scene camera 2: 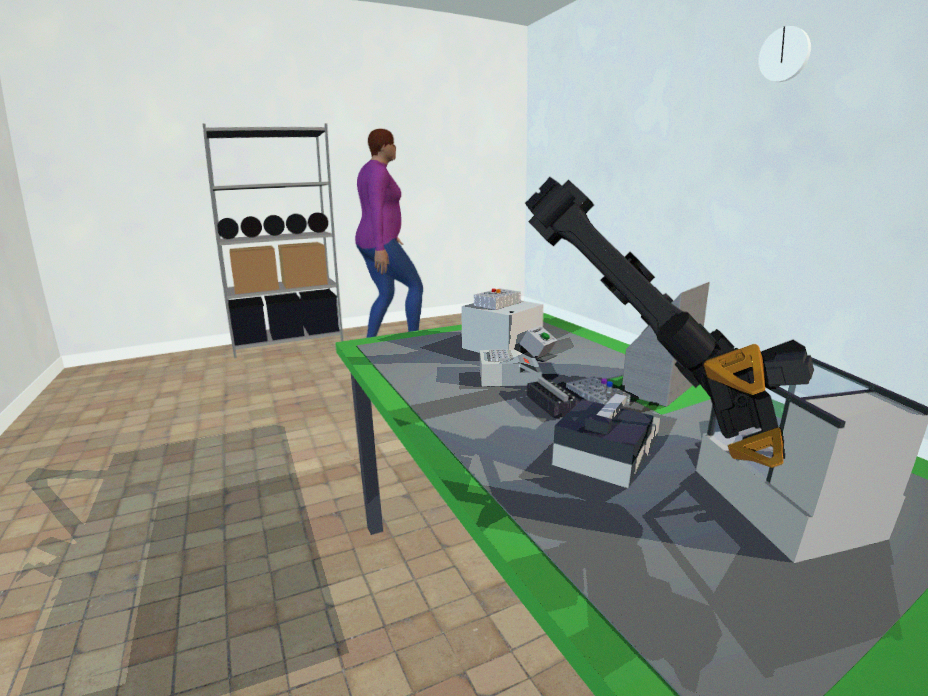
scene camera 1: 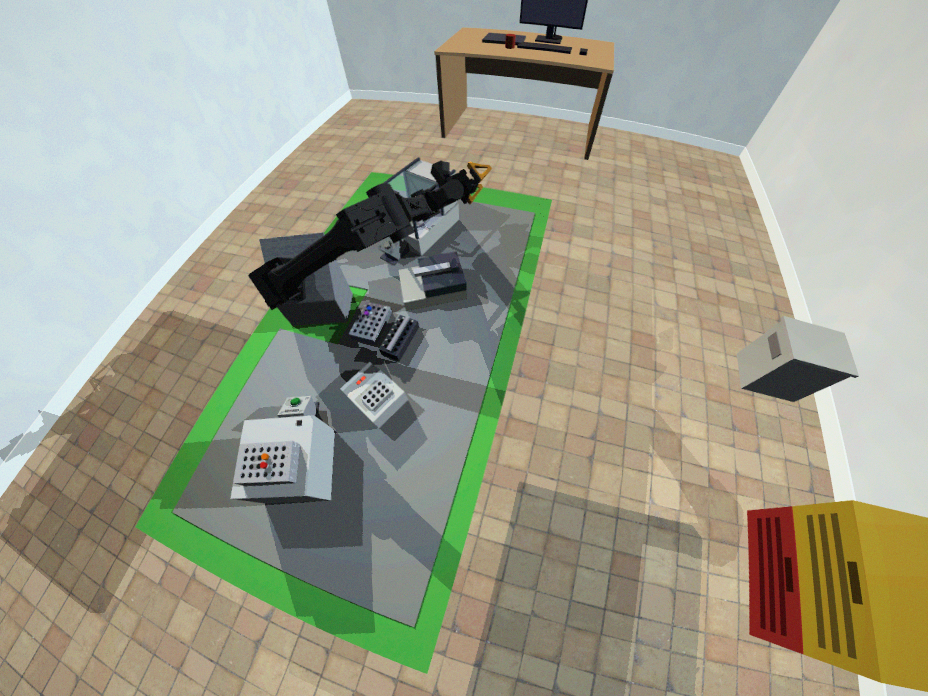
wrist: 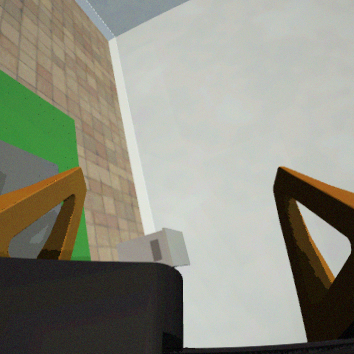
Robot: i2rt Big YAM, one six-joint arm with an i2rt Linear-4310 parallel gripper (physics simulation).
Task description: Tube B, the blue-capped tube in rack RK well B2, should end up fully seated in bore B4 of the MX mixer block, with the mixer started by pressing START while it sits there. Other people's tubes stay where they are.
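Frame: origin at the arm's base, x left, y ahead, z down, level; metres.
Seen in the pictures: gripper, between the fingertips: (scene camera 2: 768,429) (scene camera 1: 486,176) (wrist: 179,177).
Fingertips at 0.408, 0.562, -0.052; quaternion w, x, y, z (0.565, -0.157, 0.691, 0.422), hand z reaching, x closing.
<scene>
A point is followed by its place in that frame, as x, y, z.
A small blue cap (scene camera 1: 368,307) @[-0.017, 0.209, 0.115] (scene camera 2: 618,384) shows at one end of a grey rack (scene camera 1: 371,323) @[-0.054, 0.217, 0.148] (scene camera 2: 588,388) @[-0.063, 0.227, 0.140], close to a purple cap (scene camera 1: 365,313) @[-0.039, 0.204, 0.116] (scene camera 2: 606,382) @[-0.029, 0.206, 0.121]; well labels are unreadable. A white box (scene camera 1: 318,449) @[-0.457, 0.177, 0.077] (scene camera 2: 488,329) @[-0.459, 0.178, 0.090] carries a pale block with bores (scene camera 1: 291,479) @[-0.536, 0.162, 0.012] (scene camera 2: 497,300) @[-0.457, 0.143, 0.008] and orange and red caps; it looks like the mixer, but I cannot read its label. A green button (scene camera 1: 295,401) @[-0.334, 0.072, 0.099] (scene camera 2: 544,336) @[-0.328, 0.078, 0.102] sits on a small panel beside it. My gripper (scene camera 1: 483,183) @[0.408, 0.562, -0.052] (scene camera 2: 773,410) @[0.408, 0.562, -0.052] (wrist: 179,177) @[0.408, 0.562, -0.052] is open and empty, raised beside the glass-sided enclosure, far from the rack.
The glass-sided white enclosure (scene camera 1: 440,230) @[0.358, 0.399, 0.139] (scene camera 2: 854,479) @[0.492, 0.409, 0.046] stands near my wrist. A dark-topped box (scene camera 1: 447,283) @[0.060, 0.449, 0.090] (scene camera 2: 592,458) @[0.134, 0.487, 0.133] lies between it and the racks. A black rack (scene camera 1: 400,337) @[-0.109, 0.319, 0.135] (scene camera 2: 550,397) @[-0.079, 0.346, 0.132] adjoins the grey one. A small white device (scene camera 1: 376,413) @[-0.350, 0.295, 0.108] (scene camera 2: 490,373) @[-0.275, 0.342, 0.133] stands before the white box.
</scene>
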